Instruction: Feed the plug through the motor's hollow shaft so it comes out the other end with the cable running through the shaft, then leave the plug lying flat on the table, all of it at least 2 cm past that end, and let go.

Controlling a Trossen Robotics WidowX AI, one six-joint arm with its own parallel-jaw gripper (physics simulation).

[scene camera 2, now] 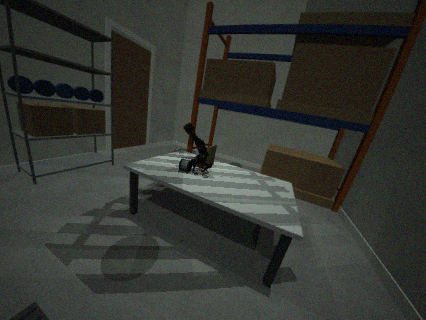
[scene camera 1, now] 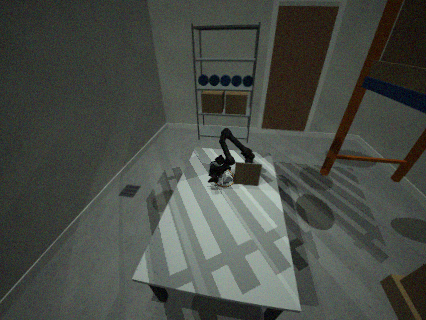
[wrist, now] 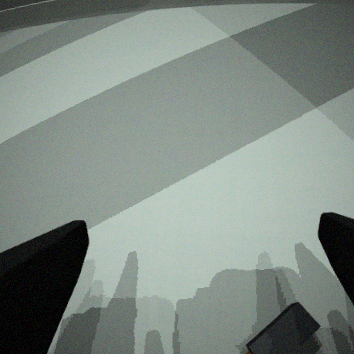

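Pixels of known places: gripper, between the fingertips: (scene camera 2: 198,171) (scene camera 1: 208,178) (wrist: 203,228); arm's base, origin of its link: (scene camera 1: 249,165).
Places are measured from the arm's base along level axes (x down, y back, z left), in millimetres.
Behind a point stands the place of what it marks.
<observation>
The plug (wrist: 286,330) {x 127, y -292, z 110 mm} is a dark grey block at the lower right of the wrist view, nearer the right finger; a trace of orange shows at its cut-off lower left end. My gripper (wrist: 203,228) {x 91, y -322, z 150 mm} (scene camera 1: 215,183) is wide open above the table (scene camera 1: 200,235) {x 141, y -234, z 639 mm} (scene camera 2: 235,189) {x 141, y -279, z 493 mm} (wrist: 150,130) {x 141, y -406, z 202 mm}, with nothing between its fingers. The motor (scene camera 2: 185,165) {x 74, y -341, z 26 mm} is a short dark cylinder with a paler band, on its side on the table beside the arm in scene camera 2. Thin looped cable (scene camera 1: 226,180) (scene camera 2: 204,173) {x 136, y -221, z 161 mm} lies by the gripper. The shaft opening cannot be made out.
A brown upright box (scene camera 1: 248,173) {x 16, y 5, z 92 mm} (scene camera 2: 212,153) {x -4, y 9, z 91 mm} stands on the table beside the arm (scene camera 1: 225,142) {x -192, y -212, z -4 mm} (scene camera 2: 197,142) {x -125, y -213, z 31 mm}, close to the cable. A metal shelf rack (scene camera 1: 195,75) stands behind the table, and an orange and blue rack (scene camera 2: 201,55) stands at the side.
</observation>
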